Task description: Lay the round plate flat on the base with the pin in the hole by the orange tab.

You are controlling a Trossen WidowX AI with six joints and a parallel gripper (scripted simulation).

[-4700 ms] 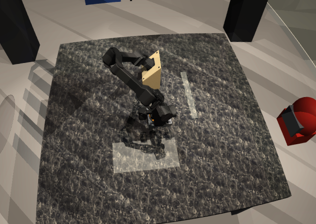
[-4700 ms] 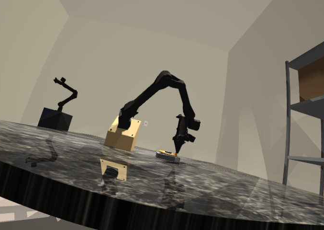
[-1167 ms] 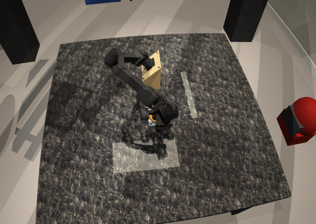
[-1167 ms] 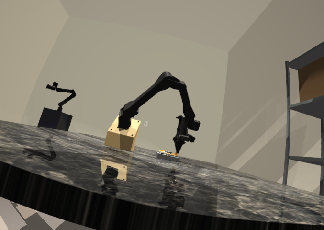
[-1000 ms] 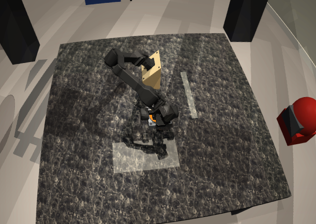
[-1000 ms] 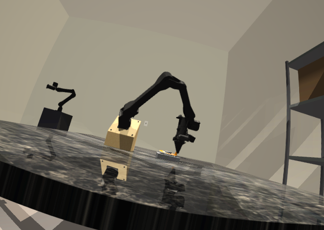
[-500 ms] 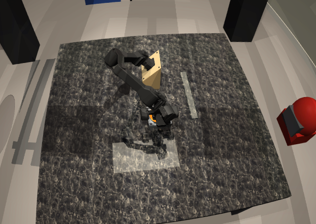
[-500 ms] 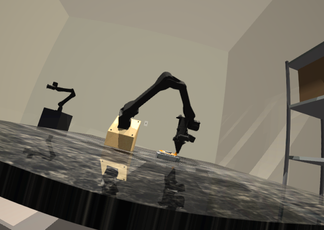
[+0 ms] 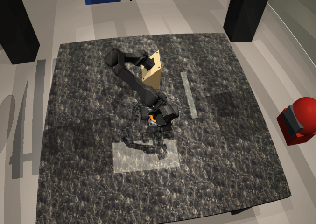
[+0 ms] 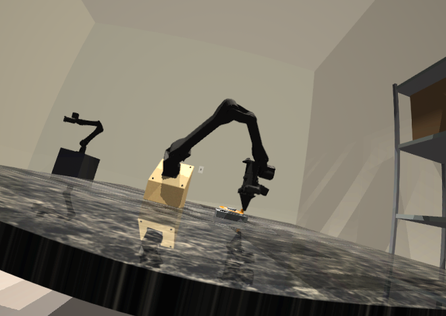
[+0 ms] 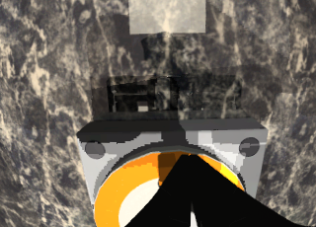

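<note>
Right now my gripper tip is 5 cm past the square grey base, 1 cm to the right of it and 2 cm above it.
</note>
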